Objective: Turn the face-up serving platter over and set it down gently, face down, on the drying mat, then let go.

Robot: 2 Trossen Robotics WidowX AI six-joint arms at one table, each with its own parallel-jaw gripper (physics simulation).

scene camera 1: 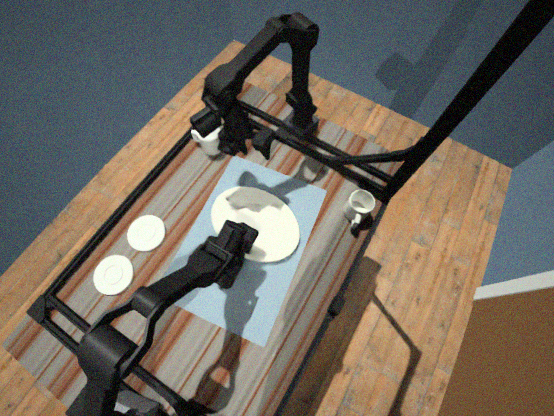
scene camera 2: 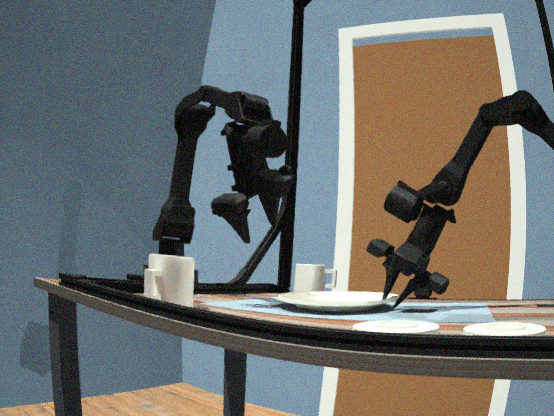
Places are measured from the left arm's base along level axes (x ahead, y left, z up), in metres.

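Pixels of known places: left gripper, fingertip midpoint: (scene camera 1: 245, 252) (scene camera 2: 389, 303); right gripper, fingertip midpoint: (scene camera 1: 257, 156) (scene camera 2: 261, 233); right arm's base, link origin: (scene camera 1: 300, 120).
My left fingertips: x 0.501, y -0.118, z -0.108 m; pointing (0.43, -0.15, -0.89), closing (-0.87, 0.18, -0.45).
Observation:
Ahead of a thing's pixels: the offset from my left fingertips to its top centre. Level surfaces: height alone.
The cream oval serving platter {0.003 m left, 0.098 m ahead, 0.014 m up} (scene camera 1: 277, 227) (scene camera 2: 330, 300) lies face up on the light blue drying mat {0.012 m down} (scene camera 1: 275, 305) (scene camera 2: 472, 314), toward the mat's upper end in scene camera 1. My left gripper (scene camera 1: 248, 239) (scene camera 2: 390, 302) is tilted down at the platter's near-left rim, its fingertips drawn close together around the rim; it appears shut on the platter. In scene camera 1 its own body hides most of the fingertips. My right gripper (scene camera 1: 252, 149) (scene camera 2: 261, 233) is open and empty, high above the table beyond the platter's other end.
A white mug {0.272 m left, 0.338 m ahead, 0.073 m up} (scene camera 1: 211, 144) (scene camera 2: 175, 280) stands below the right arm's wrist in scene camera 1. Another mug {0.299 m right, 0.233 m ahead, 0.073 m up} (scene camera 1: 360, 204) (scene camera 2: 309, 278) stands at the right of the mat. Two small white plates {0.323 m left, 0.042 m back, 0.002 m up} (scene camera 1: 146, 233) {0.355 m left, 0.194 m back, 0.002 m up} (scene camera 1: 113, 275) lie left of the mat. A black frame borders the work area.

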